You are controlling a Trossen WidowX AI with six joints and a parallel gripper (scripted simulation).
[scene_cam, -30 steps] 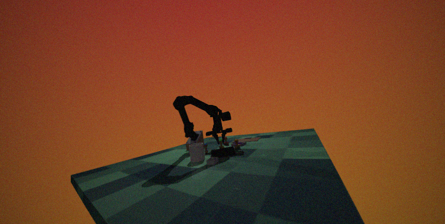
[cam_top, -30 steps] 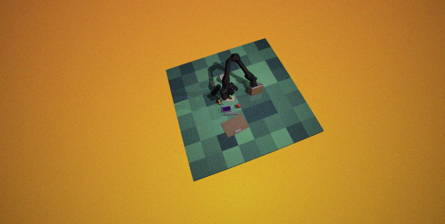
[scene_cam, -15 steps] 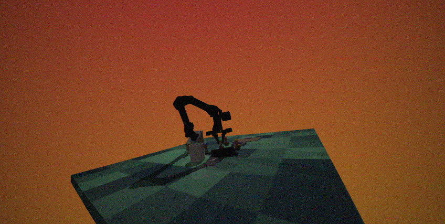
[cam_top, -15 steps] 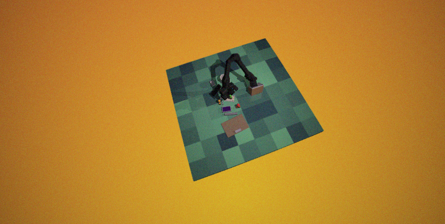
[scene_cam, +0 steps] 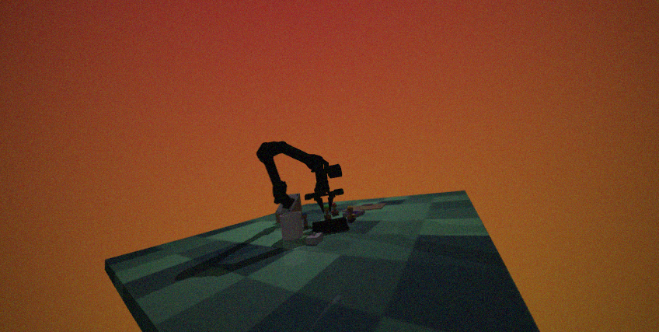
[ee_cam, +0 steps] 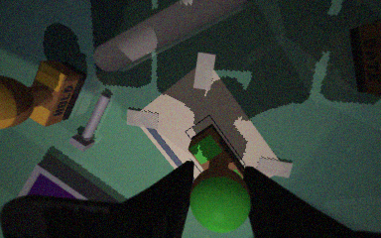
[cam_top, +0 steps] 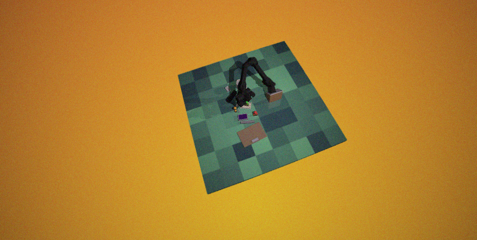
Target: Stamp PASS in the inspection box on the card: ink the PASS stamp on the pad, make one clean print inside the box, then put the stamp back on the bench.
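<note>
The white card is 1 cm ahead of my gripper tip and 4 cm below it. Round my gripper tip: green-knobbed stamp (1 cm below); then grey peg (9 cm ahead, 5 cm to the left, 4 cm below); then white marker (6 cm ahead, 8 cm to the right, 3 cm below).
</note>
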